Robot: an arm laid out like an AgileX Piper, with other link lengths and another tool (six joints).
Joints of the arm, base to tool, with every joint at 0 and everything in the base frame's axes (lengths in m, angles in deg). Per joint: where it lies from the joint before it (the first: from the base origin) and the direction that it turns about. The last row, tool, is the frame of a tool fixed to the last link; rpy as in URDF.
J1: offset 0 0 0.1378 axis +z
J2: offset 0 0 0 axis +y
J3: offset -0.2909 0 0.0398 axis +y
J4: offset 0.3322 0 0.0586 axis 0.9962 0 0.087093
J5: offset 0 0 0 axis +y
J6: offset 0.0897 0 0.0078 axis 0.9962 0 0.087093
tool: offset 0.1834 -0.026 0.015 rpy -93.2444 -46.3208 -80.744
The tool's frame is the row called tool.
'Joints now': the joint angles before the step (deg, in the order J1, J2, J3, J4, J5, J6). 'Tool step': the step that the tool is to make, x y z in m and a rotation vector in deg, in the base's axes. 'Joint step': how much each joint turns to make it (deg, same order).
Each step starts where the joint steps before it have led.
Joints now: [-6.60, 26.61, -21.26, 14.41, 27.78, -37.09]
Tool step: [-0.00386, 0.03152, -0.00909, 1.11, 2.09, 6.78]
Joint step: [0.00, 0.00, 0.00, 10.64, 4.38, -11.32]
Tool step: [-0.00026, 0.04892, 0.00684, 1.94, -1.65, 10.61]
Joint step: [0.01, 0.83, 0.00, 16.94, 4.05, -18.02]
